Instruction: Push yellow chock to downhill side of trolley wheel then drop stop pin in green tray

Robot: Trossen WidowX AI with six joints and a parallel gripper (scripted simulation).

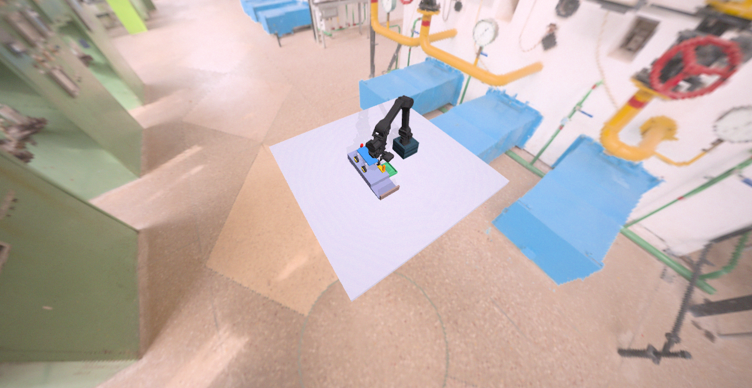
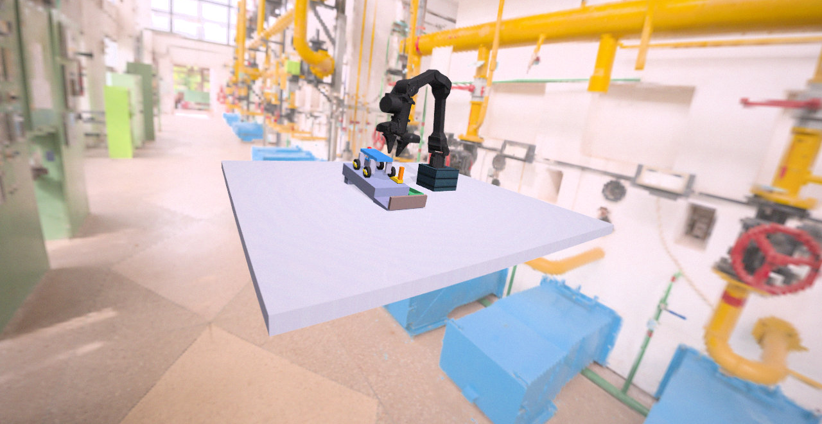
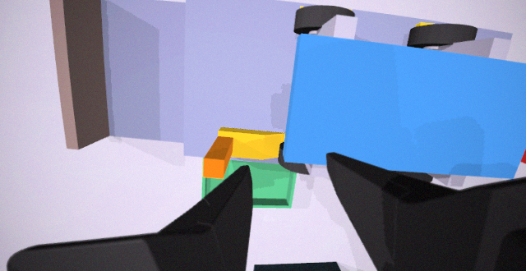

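Right now my gripper tip is 19 cm to the left of the red-headed stop pin, 3 cm above it and 1 cm short of it. From my gripper tip the other things lie so: grey ramp: 12 cm below, 8 cm to the right, 3 cm ahead; then blue-decked trolley: 8 cm to the right, 5 cm below, 3 cm ahead; then yellow chock: 8 cm below, 2 cm behind, 1 cm to the left.
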